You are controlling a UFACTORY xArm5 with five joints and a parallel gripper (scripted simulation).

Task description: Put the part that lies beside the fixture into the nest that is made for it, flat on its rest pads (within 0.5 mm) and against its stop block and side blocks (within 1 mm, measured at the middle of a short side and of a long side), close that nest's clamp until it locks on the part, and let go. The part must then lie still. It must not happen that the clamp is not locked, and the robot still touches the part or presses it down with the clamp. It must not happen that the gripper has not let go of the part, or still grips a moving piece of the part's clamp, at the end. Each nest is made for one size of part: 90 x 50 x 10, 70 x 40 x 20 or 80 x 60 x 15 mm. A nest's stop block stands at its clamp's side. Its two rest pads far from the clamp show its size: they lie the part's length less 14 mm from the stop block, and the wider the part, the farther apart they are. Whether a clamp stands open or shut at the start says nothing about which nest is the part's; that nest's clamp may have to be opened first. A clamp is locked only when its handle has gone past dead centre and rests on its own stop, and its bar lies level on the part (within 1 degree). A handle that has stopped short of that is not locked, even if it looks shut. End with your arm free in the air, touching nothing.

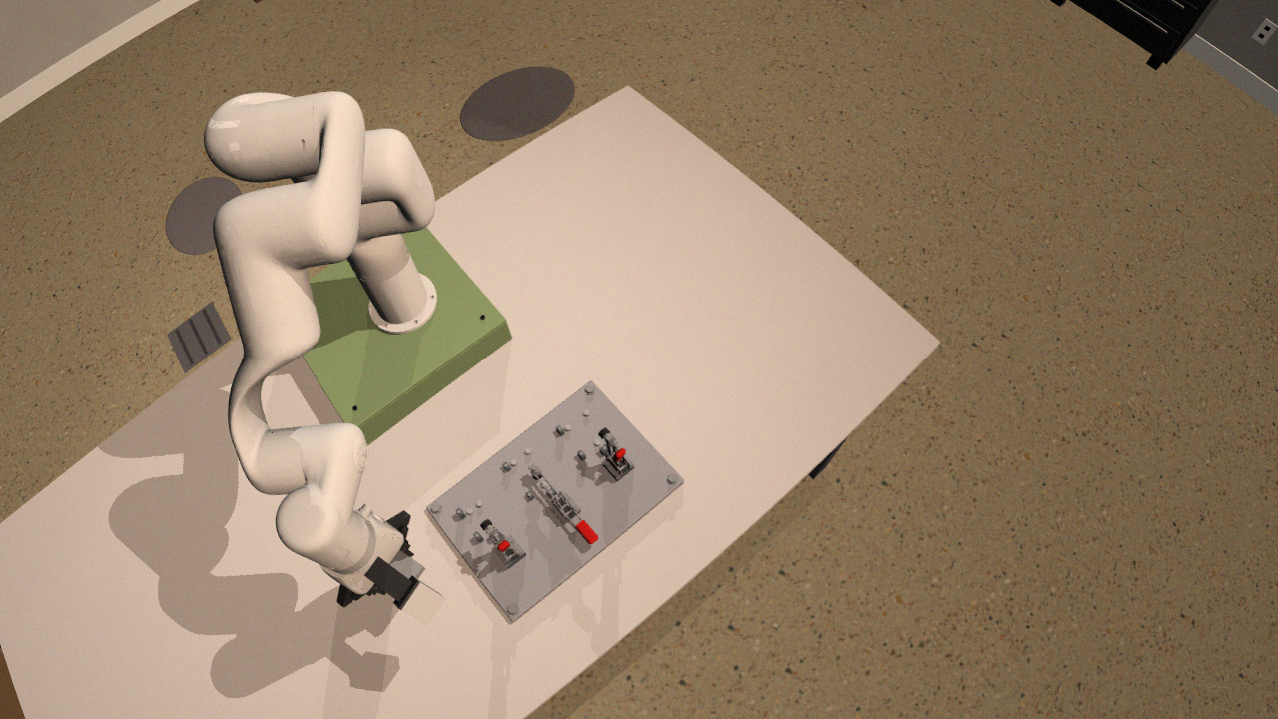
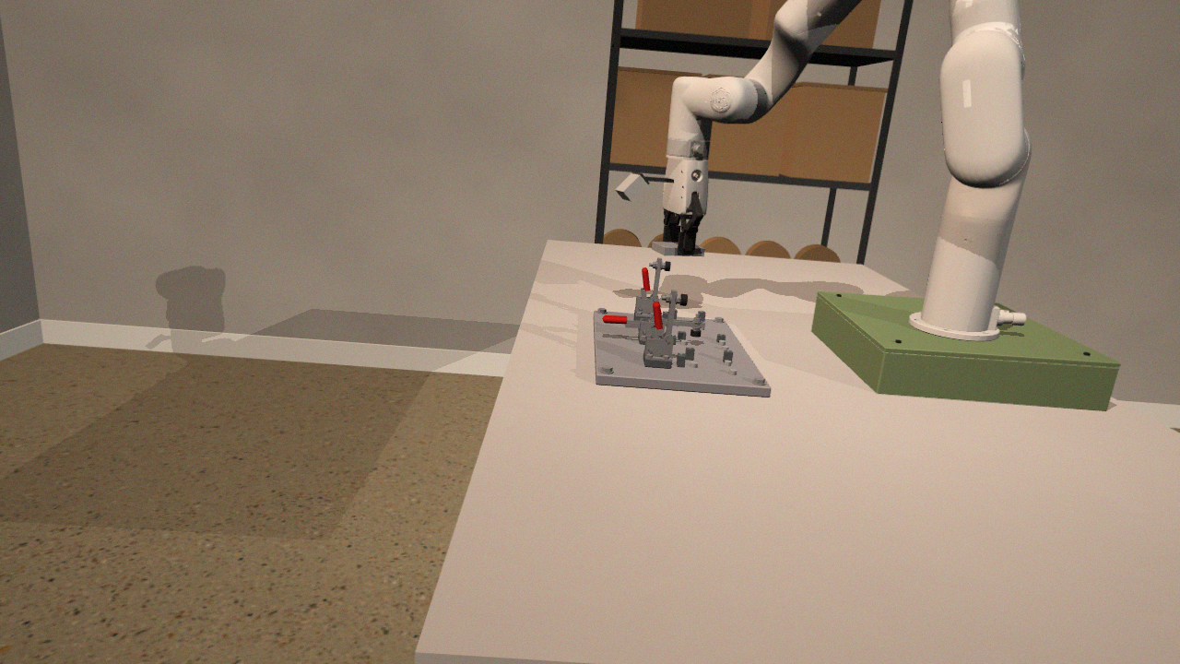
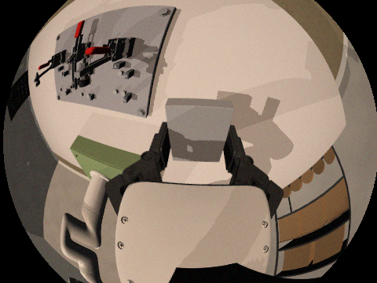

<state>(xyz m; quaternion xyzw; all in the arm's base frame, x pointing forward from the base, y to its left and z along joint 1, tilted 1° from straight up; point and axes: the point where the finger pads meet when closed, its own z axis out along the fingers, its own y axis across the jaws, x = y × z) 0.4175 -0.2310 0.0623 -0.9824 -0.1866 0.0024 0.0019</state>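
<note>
My gripper is now 10 mm above the grey block. The rest, counted from my hand: grey fixture plate 260 mm to the left, 130 mm below, 10 mm ahead.
</note>
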